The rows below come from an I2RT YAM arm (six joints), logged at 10 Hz.
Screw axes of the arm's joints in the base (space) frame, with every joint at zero. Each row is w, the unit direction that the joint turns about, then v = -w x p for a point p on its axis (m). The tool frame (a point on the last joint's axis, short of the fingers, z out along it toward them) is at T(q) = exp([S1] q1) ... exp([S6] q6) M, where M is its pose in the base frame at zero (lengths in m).
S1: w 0 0 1 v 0 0 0
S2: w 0 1 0 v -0.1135 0 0.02
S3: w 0 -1 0 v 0.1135 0 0.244
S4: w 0 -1 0 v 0.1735 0 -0.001
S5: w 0 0 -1 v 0 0.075 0
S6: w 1 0 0 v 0 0.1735 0
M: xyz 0.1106 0 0.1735 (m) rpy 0 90 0 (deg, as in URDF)
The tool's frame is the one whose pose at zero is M.
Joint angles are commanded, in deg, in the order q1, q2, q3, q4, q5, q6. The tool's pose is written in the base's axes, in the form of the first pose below.
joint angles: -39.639 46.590 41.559 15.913 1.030 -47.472
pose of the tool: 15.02 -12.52 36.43 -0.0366 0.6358 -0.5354 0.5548
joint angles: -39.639 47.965 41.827 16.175 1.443 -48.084
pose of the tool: 15.43 -12.90 36.21 -0.0377 0.6415 -0.5367 0.5468
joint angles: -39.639 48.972 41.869 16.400 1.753 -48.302
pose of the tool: 15.75 -13.19 35.96 -0.0373 0.6464 -0.5362 0.5415
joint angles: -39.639 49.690 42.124 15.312 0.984 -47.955
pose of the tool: 16.02 -13.35 35.68 -0.0412 0.6564 -0.5254 0.5398
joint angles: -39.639 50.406 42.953 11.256 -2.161 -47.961
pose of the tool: 16.39 -13.41 35.19 -0.0633 0.6803 -0.4960 0.5358
